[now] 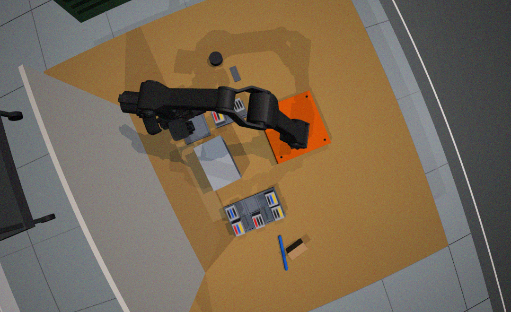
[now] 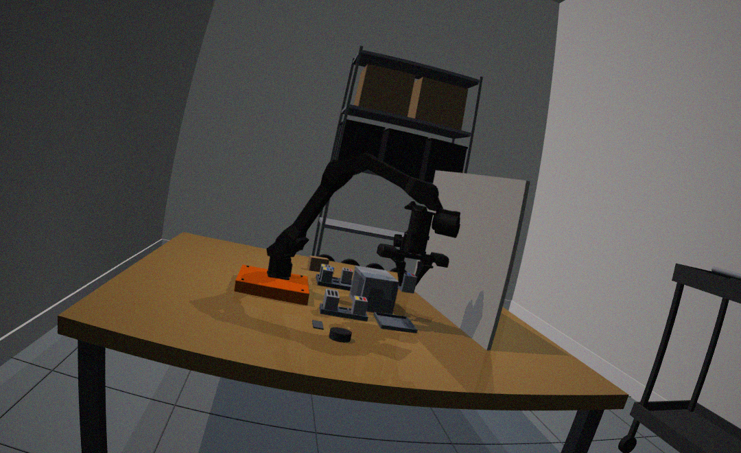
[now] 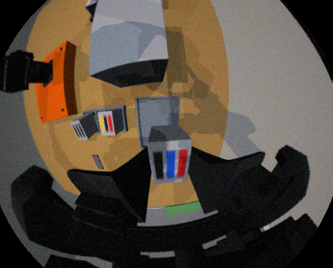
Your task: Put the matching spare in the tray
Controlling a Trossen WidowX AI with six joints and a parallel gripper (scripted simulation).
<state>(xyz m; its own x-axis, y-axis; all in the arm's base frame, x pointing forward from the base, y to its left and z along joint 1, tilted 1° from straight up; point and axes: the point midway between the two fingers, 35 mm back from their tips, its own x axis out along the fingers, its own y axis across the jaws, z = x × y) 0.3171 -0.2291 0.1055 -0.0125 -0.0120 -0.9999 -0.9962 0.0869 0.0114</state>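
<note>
The flat grey tray lies 1 cm behind my gripper tip, 1 cm to the left of it and 10 cm below it. Also, from my gripper tip: grey spare (2 cm above); grey box (3 cm behind, 19 cm to the left, 6 cm below); dark plate (24 cm behind, 9 cm to the right, 11 cm below).
</note>
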